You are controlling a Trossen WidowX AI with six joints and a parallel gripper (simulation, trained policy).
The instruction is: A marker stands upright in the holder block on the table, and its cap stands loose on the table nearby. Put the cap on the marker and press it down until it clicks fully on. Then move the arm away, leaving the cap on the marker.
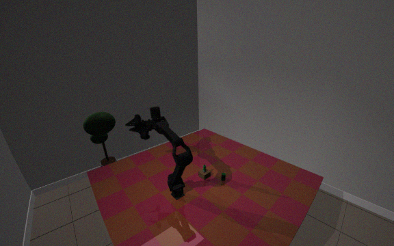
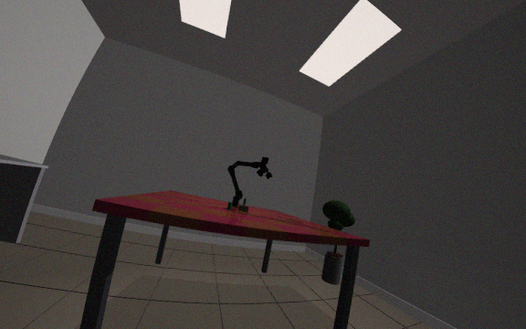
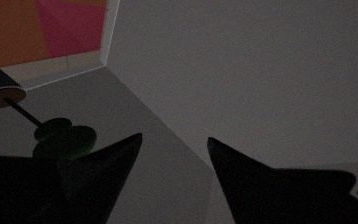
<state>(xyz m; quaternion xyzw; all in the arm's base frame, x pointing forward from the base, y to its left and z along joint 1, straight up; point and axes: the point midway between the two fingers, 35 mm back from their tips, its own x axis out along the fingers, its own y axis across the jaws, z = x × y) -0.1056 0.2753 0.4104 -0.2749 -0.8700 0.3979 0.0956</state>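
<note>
The green cap lies 450 mm ahead of my gripper tip, 390 mm to the right of it and 380 mm below it. Round my gripper tip: tan holder block (390 mm below, 390 mm ahead, 270 mm to the right).
</note>
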